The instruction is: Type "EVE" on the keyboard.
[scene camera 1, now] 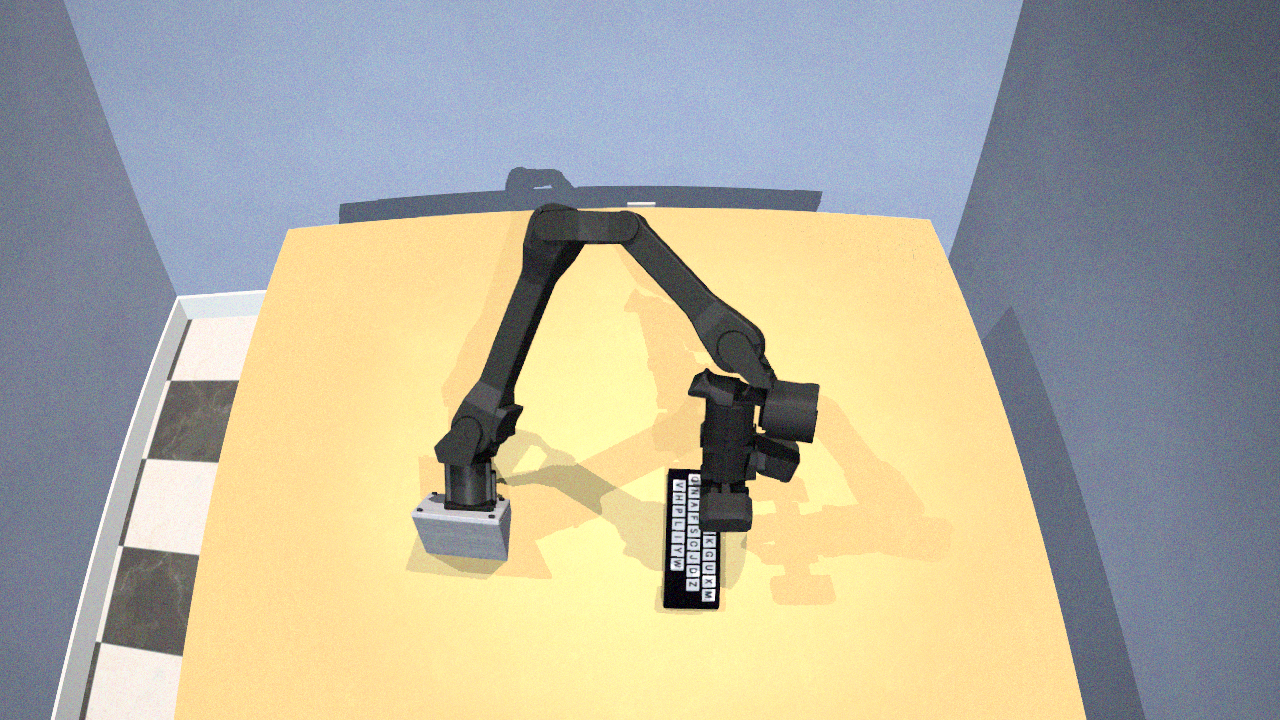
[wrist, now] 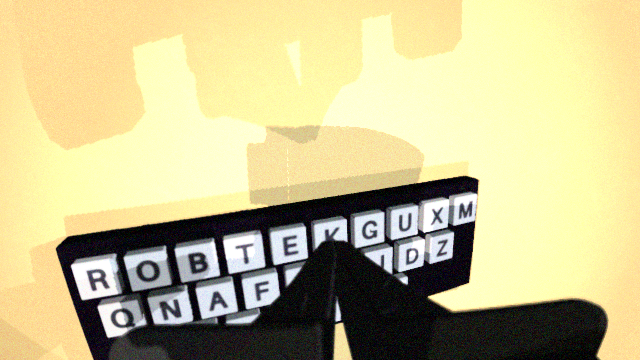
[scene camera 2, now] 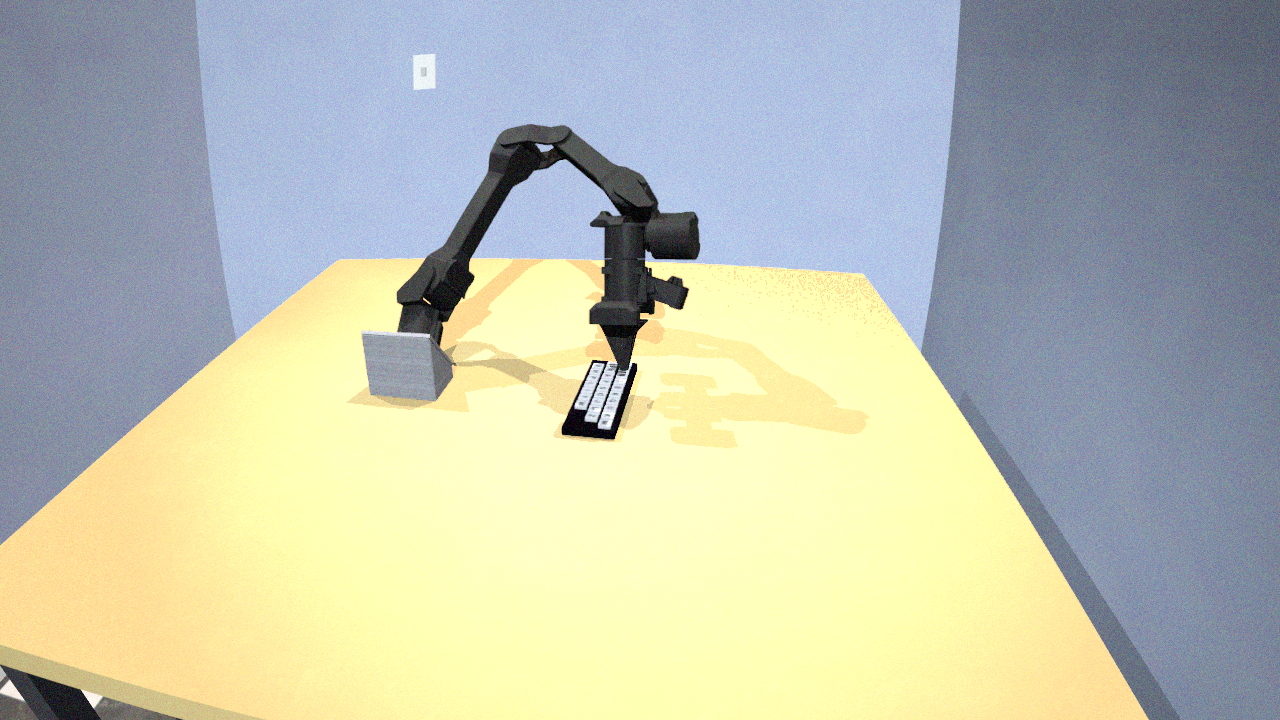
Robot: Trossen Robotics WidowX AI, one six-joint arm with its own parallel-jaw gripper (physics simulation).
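Pixels of known places: gripper, between the fingertips: (wrist: 332, 251) (scene camera 2: 624, 370); arm's base, origin of its link: (scene camera 1: 468, 504) (scene camera 2: 414, 348).
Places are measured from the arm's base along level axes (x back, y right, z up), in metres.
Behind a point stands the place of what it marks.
Note:
The black keyboard (scene camera 1: 677, 592) @(y 0.124, x -0.258, z -0.047 m) (scene camera 2: 583, 428) @(y 0.142, x -0.268, z -0.047 m) (wrist: 462, 250) @(y 0.135, x -0.267, z -0.047 m) has white letter keys in three rows. In the wrist view the E key (wrist: 290, 245) @(y 0.033, x -0.312, z -0.042 m) shows in the top row, between the T key (wrist: 244, 253) @(y 0.012, x -0.315, z -0.042 m) and the K key (wrist: 328, 231) @(y 0.052, x -0.312, z -0.042 m). The V key (scene camera 1: 679, 485) @(y -0.039, x -0.281, z -0.042 m) shows at the end of its row in scene camera 1; my finger hides it in the wrist view. My gripper (scene camera 2: 623, 368) @(y 0.043, x -0.320, z -0.009 m) (wrist: 332, 251) @(y 0.043, x -0.320, z -0.009 m) is shut and empty, pointing down at the keyboard's far part. Its tips overlap the lower part of K, right of E. I cannot tell whether they touch a key. In scene camera 1 the gripper body hides the tips and E.
The arm's grey base block (scene camera 1: 462, 534) @(y 0.050, x 0.009, z 0.008 m) (scene camera 2: 402, 367) @(y 0.050, x 0.007, z -0.008 m) stands on the yellow table (scene camera 1: 358, 626) @(y 0.161, x 0.174, z -0.059 m) (scene camera 2: 537, 555) @(y 0.391, x -0.231, z -0.060 m), left of the keyboard. The arm arches above the table from the base to the gripper. Arm shadows lie around the keyboard.

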